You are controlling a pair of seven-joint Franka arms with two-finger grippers.
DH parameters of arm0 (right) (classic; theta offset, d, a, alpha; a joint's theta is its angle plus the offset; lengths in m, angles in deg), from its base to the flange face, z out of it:
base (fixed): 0 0 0 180
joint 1: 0 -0.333 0 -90
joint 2: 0 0 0 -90
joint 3: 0 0.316 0.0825 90
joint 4: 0 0 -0.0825 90
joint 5: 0 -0.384 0 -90
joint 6: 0 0 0.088 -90
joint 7: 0 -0.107 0 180
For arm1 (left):
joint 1: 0 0.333 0 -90
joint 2: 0 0 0 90
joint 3: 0 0.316 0.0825 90
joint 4: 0 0 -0.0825 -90
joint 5: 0 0.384 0 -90
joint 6: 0 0 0.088 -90
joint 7: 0 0.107 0 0
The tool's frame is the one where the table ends.
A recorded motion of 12 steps. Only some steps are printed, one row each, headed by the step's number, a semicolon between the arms.
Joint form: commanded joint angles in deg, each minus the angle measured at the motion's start. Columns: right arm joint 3, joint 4, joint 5, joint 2, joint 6, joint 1, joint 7; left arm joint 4, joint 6, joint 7, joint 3, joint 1, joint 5, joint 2.
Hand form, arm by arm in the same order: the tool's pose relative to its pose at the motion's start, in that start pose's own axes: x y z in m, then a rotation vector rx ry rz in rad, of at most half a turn. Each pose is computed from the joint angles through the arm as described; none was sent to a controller.
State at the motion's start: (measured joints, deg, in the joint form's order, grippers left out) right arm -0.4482 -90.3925 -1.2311 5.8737 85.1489 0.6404 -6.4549; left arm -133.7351 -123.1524 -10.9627 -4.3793 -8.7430 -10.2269 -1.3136
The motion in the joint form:
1: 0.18 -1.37 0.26 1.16 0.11 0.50 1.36; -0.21 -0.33 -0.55 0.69 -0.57 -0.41 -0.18
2: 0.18 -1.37 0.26 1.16 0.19 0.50 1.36; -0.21 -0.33 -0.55 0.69 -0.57 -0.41 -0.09
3: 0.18 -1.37 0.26 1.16 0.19 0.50 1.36; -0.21 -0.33 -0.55 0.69 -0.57 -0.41 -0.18
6: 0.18 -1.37 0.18 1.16 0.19 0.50 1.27; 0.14 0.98 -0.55 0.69 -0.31 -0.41 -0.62
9: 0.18 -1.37 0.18 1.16 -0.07 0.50 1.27; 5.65 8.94 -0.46 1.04 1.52 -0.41 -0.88
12: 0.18 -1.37 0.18 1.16 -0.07 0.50 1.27; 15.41 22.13 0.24 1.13 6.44 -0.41 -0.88
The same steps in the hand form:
1: -0.0059 0.0040 0.0005 -0.0049 -0.0011 -0.0177; -0.0003 -0.0009 -0.0005 -0.0073 0.0042 -0.0156
2: -0.0057 0.0039 0.0003 -0.0048 0.0002 -0.0177; -0.0001 -0.0010 0.0002 -0.0069 0.0027 -0.0159
3: -0.0057 0.0039 0.0003 -0.0048 0.0002 -0.0177; -0.0003 -0.0009 -0.0005 -0.0073 0.0042 -0.0156
6: -0.0058 0.0038 0.0003 -0.0034 0.0001 -0.0162; -0.0014 -0.0022 -0.0052 -0.0073 -0.0046 -0.0180
9: -0.0063 0.0038 0.0007 -0.0039 -0.0044 -0.0162; 0.0077 -0.0102 -0.0419 -0.0163 -0.0417 -0.0369
12: -0.0063 0.0038 0.0007 -0.0039 -0.0044 -0.0162; 0.0190 -0.0388 -0.1083 -0.0366 -0.0957 -0.0786

